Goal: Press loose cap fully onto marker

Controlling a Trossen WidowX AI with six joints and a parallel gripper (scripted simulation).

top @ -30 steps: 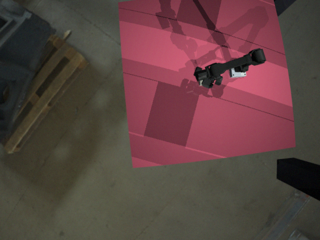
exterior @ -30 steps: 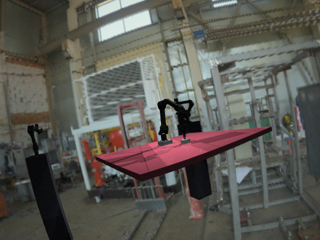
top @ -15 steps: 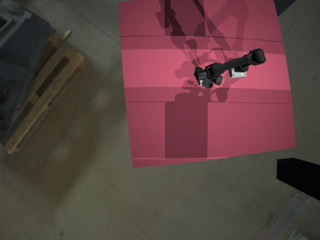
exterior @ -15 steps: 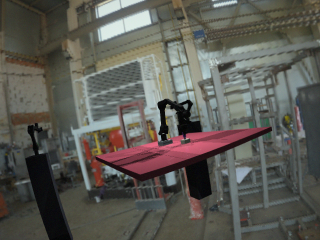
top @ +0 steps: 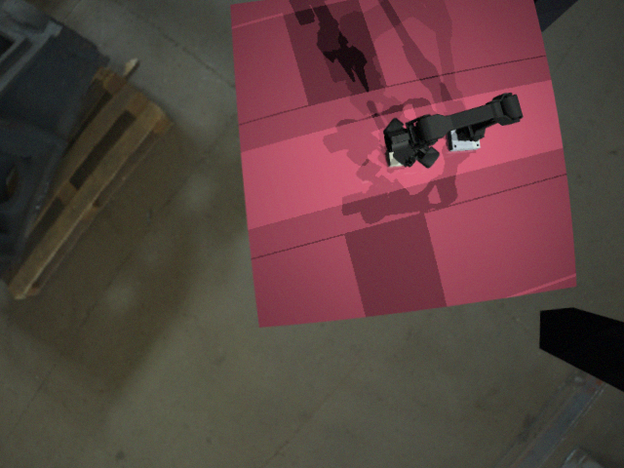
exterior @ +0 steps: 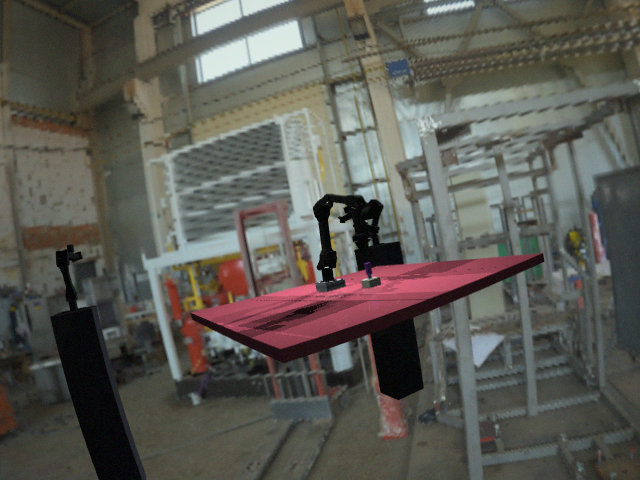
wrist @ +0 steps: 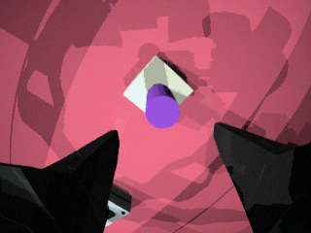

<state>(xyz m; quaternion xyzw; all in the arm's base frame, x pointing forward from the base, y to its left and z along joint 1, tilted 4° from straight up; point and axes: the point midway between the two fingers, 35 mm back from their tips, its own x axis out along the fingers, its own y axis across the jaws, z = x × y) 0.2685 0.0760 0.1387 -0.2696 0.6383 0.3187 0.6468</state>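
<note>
Right now the purple cap is 6 cm below my gripper tip. Round my gripper tip: holder block: 13 cm below.
</note>
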